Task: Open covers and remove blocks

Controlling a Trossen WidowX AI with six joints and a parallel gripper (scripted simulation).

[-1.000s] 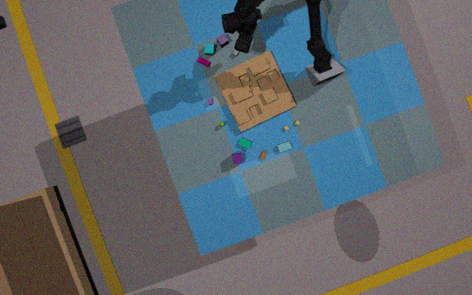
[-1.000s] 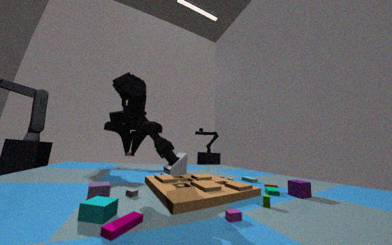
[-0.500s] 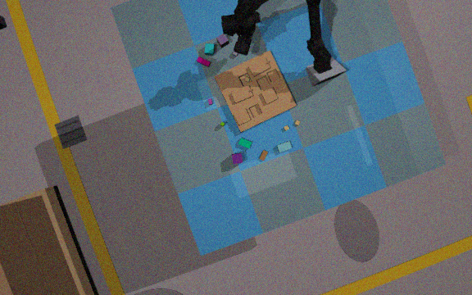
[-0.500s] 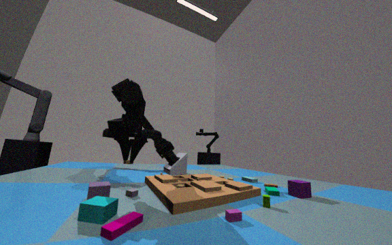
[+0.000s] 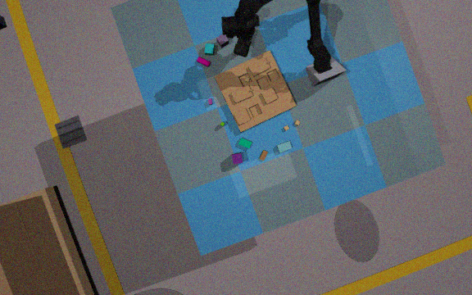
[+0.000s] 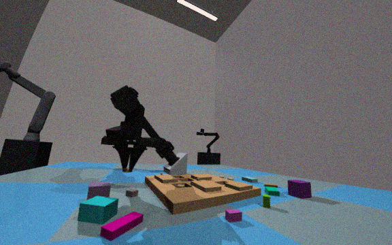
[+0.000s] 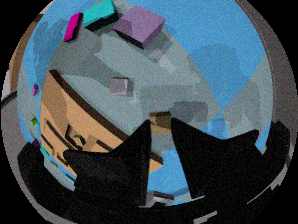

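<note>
The grey block is 6 cm ahead of my gripper tip, 5 cm below it and 2 cm to the left of it. Also, from my gripper tip: magenta block (26 cm ahead, 19 cm to the left, 5 cm below); magenta bar (22 cm ahead, 5 cm below); teal cube (17 cm ahead, 4 cm to the right, 4 cm below).
</note>
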